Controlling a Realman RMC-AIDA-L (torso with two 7-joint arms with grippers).
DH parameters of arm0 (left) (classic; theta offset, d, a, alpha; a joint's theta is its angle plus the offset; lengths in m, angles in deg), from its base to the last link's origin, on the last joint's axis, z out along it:
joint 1: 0 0.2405 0 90
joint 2: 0 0 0 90
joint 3: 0 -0.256 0 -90
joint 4: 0 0 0 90
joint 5: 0 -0.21 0 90
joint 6: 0 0 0 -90
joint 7: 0 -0.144 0 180
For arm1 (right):
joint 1: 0 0.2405 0 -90
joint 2: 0 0 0 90
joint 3: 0 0.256 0 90
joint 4: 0 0 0 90
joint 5: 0 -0.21 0 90
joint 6: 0 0 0 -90
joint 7: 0 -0.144 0 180
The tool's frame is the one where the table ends.
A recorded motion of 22 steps. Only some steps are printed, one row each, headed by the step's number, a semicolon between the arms.
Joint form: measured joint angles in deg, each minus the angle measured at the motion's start. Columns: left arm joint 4, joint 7, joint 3, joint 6, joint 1, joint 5, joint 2; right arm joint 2, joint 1, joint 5, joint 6, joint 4, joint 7, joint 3.
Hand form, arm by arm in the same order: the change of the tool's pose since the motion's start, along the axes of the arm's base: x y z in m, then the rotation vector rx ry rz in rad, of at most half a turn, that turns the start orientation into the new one. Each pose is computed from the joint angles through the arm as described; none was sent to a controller.
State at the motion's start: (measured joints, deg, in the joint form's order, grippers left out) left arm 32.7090 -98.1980 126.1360 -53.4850 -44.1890 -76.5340 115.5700; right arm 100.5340 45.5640 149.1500 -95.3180 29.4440 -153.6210 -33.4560
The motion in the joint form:
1: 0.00 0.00 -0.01 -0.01 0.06 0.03 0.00; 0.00 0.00 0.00 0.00 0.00 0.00 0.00
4: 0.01 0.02 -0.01 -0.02 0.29 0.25 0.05; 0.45 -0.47 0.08 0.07 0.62 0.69 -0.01
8: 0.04 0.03 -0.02 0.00 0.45 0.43 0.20; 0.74 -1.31 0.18 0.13 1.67 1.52 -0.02
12: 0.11 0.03 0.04 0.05 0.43 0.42 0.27; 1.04 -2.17 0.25 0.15 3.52 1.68 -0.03
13: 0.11 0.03 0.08 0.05 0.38 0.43 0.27; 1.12 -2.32 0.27 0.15 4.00 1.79 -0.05
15: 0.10 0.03 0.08 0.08 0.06 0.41 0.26; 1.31 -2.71 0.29 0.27 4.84 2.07 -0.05
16: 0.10 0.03 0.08 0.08 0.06 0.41 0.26; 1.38 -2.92 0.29 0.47 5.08 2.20 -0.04
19: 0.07 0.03 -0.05 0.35 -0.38 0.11 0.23; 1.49 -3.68 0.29 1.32 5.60 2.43 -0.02
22: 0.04 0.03 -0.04 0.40 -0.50 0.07 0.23; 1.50 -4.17 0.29 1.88 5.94 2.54 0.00
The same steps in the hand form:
1: -0.0004 -0.0002 0.0000 0.0000 -0.0004 0.0009; 0.0000 0.0000 0.0000 0.0000 0.0000 0.0000
4: -0.0019 -0.0009 0.0000 0.0006 -0.0049 0.0051; 0.0019 -0.0018 -0.0016 0.0005 -0.0033 0.0093
8: -0.0026 -0.0016 -0.0008 0.0001 -0.0096 0.0080; 0.0061 -0.0044 -0.0005 0.0072 -0.0130 0.0185
12: -0.0022 -0.0015 -0.0008 0.0012 -0.0105 0.0080; 0.0093 -0.0055 0.0032 0.0239 -0.0280 0.0233
13: -0.0018 -0.0013 -0.0007 0.0017 -0.0111 0.0074; 0.0097 -0.0055 0.0041 0.0277 -0.0322 0.0271
15: 0.0007 -0.0003 -0.0007 0.0018 -0.0106 0.0024; 0.0111 -0.0059 0.0054 0.0359 -0.0396 0.0330
16: 0.0007 -0.0003 -0.0007 0.0018 -0.0106 0.0024; 0.0123 -0.0062 0.0057 0.0406 -0.0430 0.0340
19: 0.0034 0.0012 -0.0013 0.0009 -0.0028 -0.0024; 0.0174 -0.0075 0.0071 0.0573 -0.0546 0.0302
22: 0.0042 0.0016 -0.0014 0.0008 -0.0021 -0.0034; 0.0208 -0.0083 0.0085 0.0692 -0.0629 0.0272

